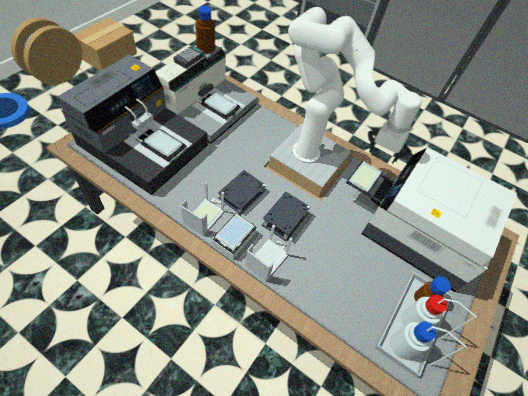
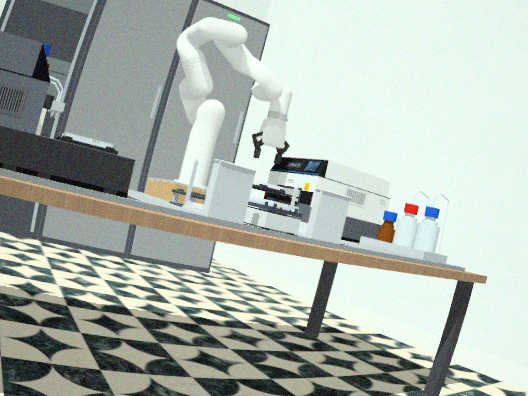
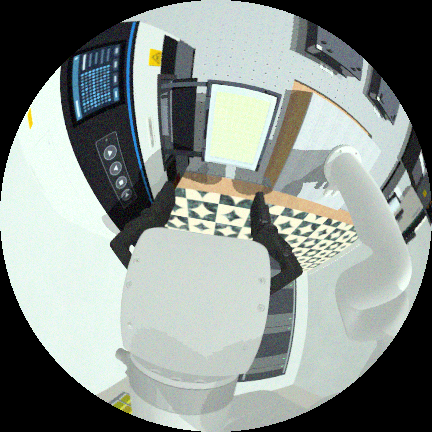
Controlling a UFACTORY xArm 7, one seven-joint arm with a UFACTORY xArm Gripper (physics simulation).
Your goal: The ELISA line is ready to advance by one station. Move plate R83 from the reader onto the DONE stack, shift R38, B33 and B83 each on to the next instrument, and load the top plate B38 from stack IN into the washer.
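Pixels of known places: gripper, fingertip midpoint: [image 1: 382, 155] [image 2: 266, 161] [image 3: 212, 194]; arm's base, link origin: [image 1: 306, 152] [image 3: 342, 165].
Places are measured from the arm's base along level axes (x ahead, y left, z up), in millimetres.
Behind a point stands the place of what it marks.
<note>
A plate with pale yellow wells [image 1: 365, 176] {x -15, y 280, z 73 mm} [image 3: 237, 127] {x -17, y 278, z 75 mm} lies flat on the extended tray of the white instrument [image 1: 450, 195] {x -43, y 570, z 208 mm} [image 2: 357, 180] {x 109, y 593, z 170 mm} [image 3: 92, 165] {x -30, y 412, z 196 mm} with a display. My gripper [image 1: 383, 154] {x -71, y 288, z 162 mm} [image 2: 267, 158] {x -71, y 288, z 162 mm} [image 3: 212, 194] {x -71, y 288, z 162 mm} is open and empty, above the table's back edge near this plate, not touching it. A pale plate [image 1: 162, 143] {x 448, y -422, z 49 mm} lies on the dark instrument at the left; another pale plate [image 1: 220, 104] {x 81, y -457, z 21 mm} lies on the beige instrument behind it. At the front, a yellowish plate [image 1: 207, 212] {x 510, y -93, z -42 mm} and a white plate [image 1: 270, 254] {x 475, y 208, z -33 mm} sit in guide holders, with a bluish plate [image 1: 235, 232] {x 515, y 64, z 2 mm} between them. Labels are unreadable.
Two dark flat units [image 1: 242, 190] {x 344, y -62, z -21 mm} [image 1: 286, 215] {x 318, y 150, z -2 mm} stand behind the front holders. A tray with two white bottles and an amber bottle [image 2: 386, 229] {x 221, y 697, z 13 mm} is at the right. Another amber bottle [image 1: 205, 35] {x 11, y -625, z 257 mm} stands at the back left. The white instrument's housing rises beside my gripper.
</note>
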